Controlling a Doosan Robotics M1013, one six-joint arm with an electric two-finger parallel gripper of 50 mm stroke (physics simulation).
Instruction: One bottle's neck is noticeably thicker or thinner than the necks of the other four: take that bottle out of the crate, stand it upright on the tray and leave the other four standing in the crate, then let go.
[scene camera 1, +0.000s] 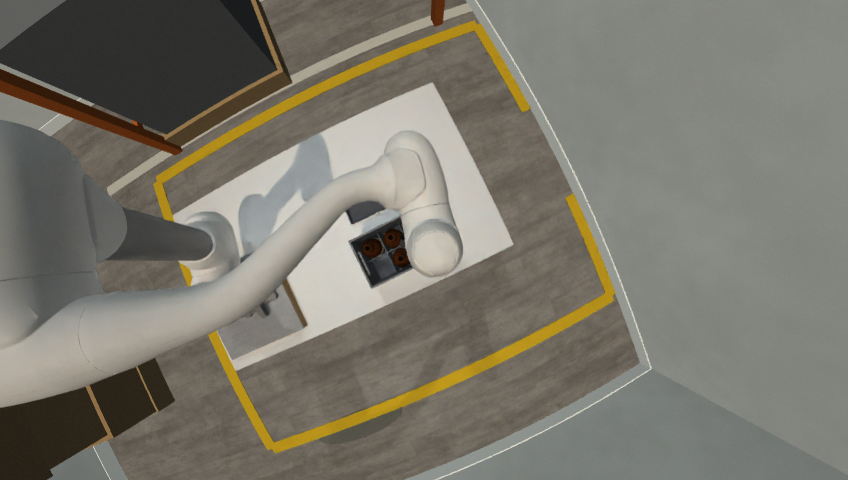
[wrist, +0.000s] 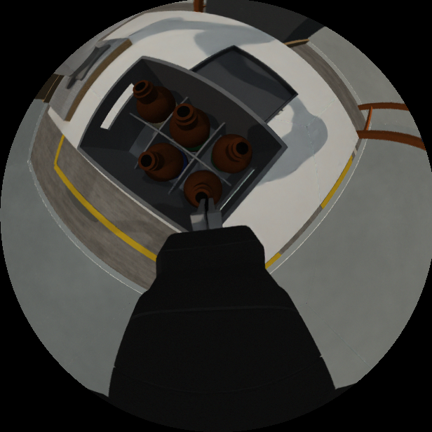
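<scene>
Brown bottles stand in a dark divided crate (scene camera 1: 389, 277) (wrist: 170, 77). In the wrist view they are one at upper left (wrist: 156, 103), one in the middle (wrist: 190, 128), one at lower left (wrist: 164, 161), one at right (wrist: 231, 154) and one nearest the gripper (wrist: 203, 186). Three show in the scene view: a left bottle (scene camera 1: 371, 247), an upper bottle (scene camera 1: 392, 238) and a lower bottle (scene camera 1: 401, 257). My gripper (wrist: 207, 206) is shut, its tips together over the nearest bottle's mouth, with no neck between them; the arm hides it in the scene view. The dark tray (scene camera 1: 363, 212) (wrist: 225, 67) bears no bottle.
The tray lies close beside the crate on the white table (scene camera 1: 321, 297) (wrist: 295, 200). A grey panel with a wooden edge (scene camera 1: 295, 303) (wrist: 100, 79) lies at the table's base end. The arm passes above it. The crate stands near one long table edge.
</scene>
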